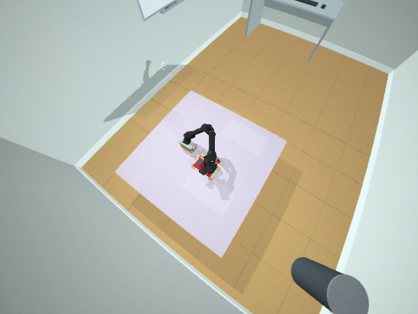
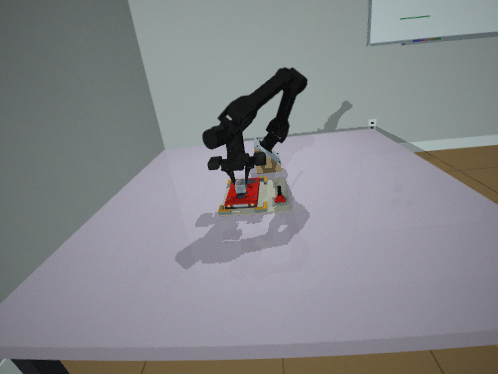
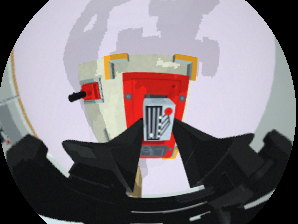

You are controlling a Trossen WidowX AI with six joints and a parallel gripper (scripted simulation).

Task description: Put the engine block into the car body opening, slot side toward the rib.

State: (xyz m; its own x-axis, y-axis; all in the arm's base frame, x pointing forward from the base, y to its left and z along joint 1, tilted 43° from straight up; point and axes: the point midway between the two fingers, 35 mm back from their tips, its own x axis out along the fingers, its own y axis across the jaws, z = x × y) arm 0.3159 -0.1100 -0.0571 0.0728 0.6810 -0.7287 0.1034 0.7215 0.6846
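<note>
My gripper tip is now 1 cm above the engine block. The rest, counted from my gripper tip: cream base plate 5 cm below, 3 cm to the left, 2 cm behind; black upright stick 12 cm to the left, 5 cm ahead, 3 cm below.
</note>
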